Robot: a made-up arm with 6 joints. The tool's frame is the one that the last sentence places.
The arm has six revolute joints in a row. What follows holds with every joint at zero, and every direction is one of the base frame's. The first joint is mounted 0.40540 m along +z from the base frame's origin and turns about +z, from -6.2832 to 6.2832 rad. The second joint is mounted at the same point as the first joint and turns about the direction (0, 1, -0.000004), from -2.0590 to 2.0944 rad. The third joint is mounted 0.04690 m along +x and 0.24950 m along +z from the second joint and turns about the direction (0, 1, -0.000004), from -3.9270 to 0.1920 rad. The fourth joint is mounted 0.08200 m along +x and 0.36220 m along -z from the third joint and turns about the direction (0, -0.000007, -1), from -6.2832 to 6.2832 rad. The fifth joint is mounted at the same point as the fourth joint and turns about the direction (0, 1, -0.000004), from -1.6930 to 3.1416 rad. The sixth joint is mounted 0.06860 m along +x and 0.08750 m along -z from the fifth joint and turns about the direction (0, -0.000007, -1), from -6.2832 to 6.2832 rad. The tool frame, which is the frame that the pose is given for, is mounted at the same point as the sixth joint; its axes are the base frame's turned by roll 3.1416, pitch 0.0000 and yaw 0.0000 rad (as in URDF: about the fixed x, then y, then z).
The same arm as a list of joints. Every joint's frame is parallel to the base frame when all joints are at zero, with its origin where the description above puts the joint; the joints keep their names.
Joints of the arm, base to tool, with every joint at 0 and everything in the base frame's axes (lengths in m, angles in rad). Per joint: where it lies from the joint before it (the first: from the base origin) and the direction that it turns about. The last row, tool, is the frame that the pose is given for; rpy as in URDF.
joint 1: origin 0.0000 0.0000 0.4054 axis +z
joint 2: origin 0.0000 0.0000 0.0000 axis +y
joint 3: origin 0.0469 0.0000 0.2495 axis +y
joint 4: origin 0.0820 0.0000 -0.3622 axis -z
joint 5: origin 0.0000 0.0000 0.0000 axis +y
joint 6: origin 0.0686 0.0000 -0.0875 axis -z
tool: origin 0.0000 0.0000 0.0000 rpy -3.1416 0.0000 0.0000
Joint limits (rad, base to tool): -6.2832..6.2832 -2.0590..2.0944 -3.9270..0.1920 -6.2832..6.2832 -1.6930..3.1416 -6.2832..6.2832

